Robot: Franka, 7 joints.
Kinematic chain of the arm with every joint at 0, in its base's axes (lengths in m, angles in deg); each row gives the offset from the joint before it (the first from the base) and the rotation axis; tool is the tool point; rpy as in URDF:
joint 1: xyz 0 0 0.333 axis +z
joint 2: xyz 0 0 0 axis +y
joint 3: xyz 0 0 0.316 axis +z
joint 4: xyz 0.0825 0 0 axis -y
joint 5: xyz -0.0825 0 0.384 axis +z
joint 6: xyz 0 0 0 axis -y
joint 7: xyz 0.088 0 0 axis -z
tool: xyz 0 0 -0.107 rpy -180 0 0
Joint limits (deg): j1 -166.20..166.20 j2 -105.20..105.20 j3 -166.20..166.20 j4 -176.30..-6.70 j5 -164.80..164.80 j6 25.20..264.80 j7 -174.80..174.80
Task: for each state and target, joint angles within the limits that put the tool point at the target. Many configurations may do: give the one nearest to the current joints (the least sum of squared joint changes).
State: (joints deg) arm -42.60 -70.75 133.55 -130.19 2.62 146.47 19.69
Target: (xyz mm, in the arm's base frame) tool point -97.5 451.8 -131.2
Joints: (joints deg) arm -36.16 -78.11 149.76 -109.87 1.86 151.78 19.69
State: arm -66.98 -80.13 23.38 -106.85 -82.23 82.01 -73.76
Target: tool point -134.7 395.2 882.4
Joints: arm -62.20 -90.12 18.59 -87.86 -87.73 85.37 -73.76
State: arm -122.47 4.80 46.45 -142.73 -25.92 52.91 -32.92
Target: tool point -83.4 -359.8 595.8
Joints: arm -129.75 -19.91 33.40 -113.52 -36.03 51.58 -32.92
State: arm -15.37 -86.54 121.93 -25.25 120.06 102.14 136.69
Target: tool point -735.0 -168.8 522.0
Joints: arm 7.16 -70.14 125.80 -6.70 122.72 74.07 136.69
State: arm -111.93 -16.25 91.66 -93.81 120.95 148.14 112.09
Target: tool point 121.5 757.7 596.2
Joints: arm -66.45 -43.25 123.95 -62.64 121.39 135.94 112.09
